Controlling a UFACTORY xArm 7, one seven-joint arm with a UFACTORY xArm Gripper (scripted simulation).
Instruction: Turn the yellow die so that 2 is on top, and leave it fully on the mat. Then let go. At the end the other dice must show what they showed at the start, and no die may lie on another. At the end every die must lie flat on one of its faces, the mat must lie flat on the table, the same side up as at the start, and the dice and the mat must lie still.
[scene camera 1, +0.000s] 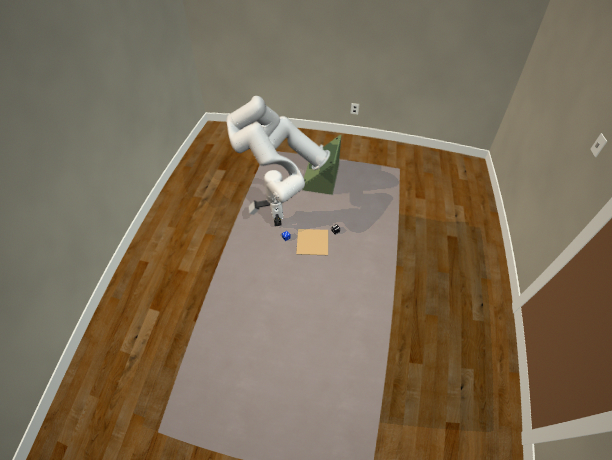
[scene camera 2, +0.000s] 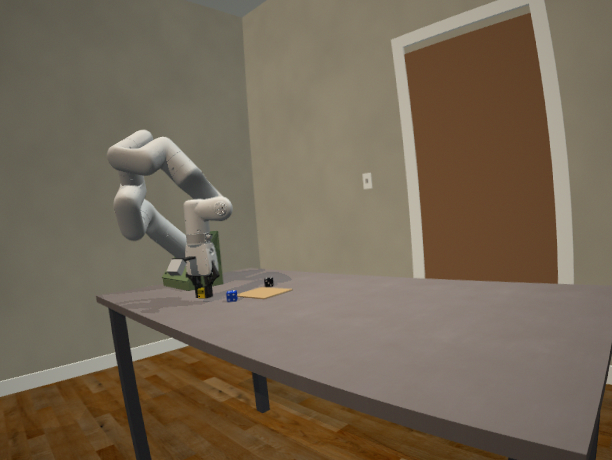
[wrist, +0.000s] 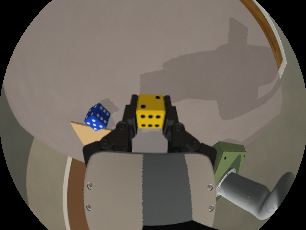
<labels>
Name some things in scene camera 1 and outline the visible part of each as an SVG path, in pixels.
A tan mat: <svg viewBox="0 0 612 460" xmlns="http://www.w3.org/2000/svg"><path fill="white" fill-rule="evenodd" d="M298 229L296 254L328 255L328 230Z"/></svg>
</labels>
